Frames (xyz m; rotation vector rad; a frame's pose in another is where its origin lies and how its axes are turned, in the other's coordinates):
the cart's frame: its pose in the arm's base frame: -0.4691 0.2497 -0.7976 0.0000 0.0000 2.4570
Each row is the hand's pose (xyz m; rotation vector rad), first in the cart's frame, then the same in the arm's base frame.
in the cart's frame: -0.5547 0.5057 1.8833 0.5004 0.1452 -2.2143
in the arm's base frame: -0.3592 -0.4928 1.0857 0.0251 0.4188 0.2000
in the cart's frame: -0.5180 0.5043 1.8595 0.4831 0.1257 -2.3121
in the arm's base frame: -0.3867 -0.4685 1.0619 0.0345 0.3919 0.1063
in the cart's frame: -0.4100 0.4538 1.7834 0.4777 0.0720 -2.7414
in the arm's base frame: -0.4384 -0.3611 0.9858 0.0660 0.3383 -0.3181
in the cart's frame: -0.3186 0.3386 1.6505 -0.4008 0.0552 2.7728
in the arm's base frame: -0.4364 -0.2141 0.8529 0.1376 0.2649 -1.0203
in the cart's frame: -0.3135 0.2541 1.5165 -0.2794 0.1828 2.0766
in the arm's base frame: -0.3869 -0.1454 0.7189 0.2503 0.1900 -1.7216
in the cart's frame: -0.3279 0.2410 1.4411 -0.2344 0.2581 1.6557
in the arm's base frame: -0.3675 -0.1443 0.6435 0.3493 0.1456 -2.1353
